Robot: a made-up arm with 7 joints. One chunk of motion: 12 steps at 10 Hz.
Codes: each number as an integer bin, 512 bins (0 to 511) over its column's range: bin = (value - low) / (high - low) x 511, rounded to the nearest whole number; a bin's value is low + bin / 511 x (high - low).
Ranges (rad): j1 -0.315..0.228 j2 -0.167..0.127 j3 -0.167..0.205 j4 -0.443..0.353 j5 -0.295..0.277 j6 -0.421..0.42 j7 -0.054..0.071
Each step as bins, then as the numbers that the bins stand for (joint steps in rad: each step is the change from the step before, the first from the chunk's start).
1 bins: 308 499 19 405 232 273 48
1 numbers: 0.01229 0.12010 -0.15317 0.18788 -0.03531 0.02830 -0.04226
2 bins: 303 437 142 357 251 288 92
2 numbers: 0.00697 0.08442 -0.06363 0.11311 -0.01404 0.05299 -0.03150
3 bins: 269 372 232 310 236 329 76
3 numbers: -0.02915 0.04703 0.00189 0.03990 -0.03083 0.12047 -0.03541
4 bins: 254 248 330 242 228 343 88
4 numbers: -0.04509 -0.02432 0.07323 -0.06603 -0.03978 0.14351 -0.03247
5 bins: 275 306 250 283 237 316 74
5 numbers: -0.02278 0.00905 0.01500 -0.00216 -0.02971 0.09907 -0.03590
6 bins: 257 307 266 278 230 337 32
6 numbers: -0.04191 0.00963 0.02664 -0.00995 -0.03754 0.13363 -0.04617
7 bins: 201 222 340 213 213 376 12
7 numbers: -0.10141 -0.03927 0.08051 -0.11120 -0.05657 0.19782 -0.05106
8 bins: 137 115 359 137 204 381 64
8 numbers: -0.16942 -0.10084 0.09435 -0.22959 -0.06665 0.20605 -0.03834
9 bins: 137 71 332 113 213 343 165
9 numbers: -0.16942 -0.12615 0.07469 -0.26698 -0.05657 0.14351 -0.01364
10 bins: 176 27 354 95 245 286 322
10 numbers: -0.12798 -0.15147 0.09071 -0.29502 -0.02075 0.04970 0.02477
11 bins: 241 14 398 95 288 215 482
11 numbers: -0.05891 -0.15895 0.12274 -0.29502 0.02738 -0.06715 0.06391
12 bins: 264 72 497 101 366 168 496
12 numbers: -0.03447 -0.12558 0.19481 -0.28567 0.11469 -0.14451 0.06733
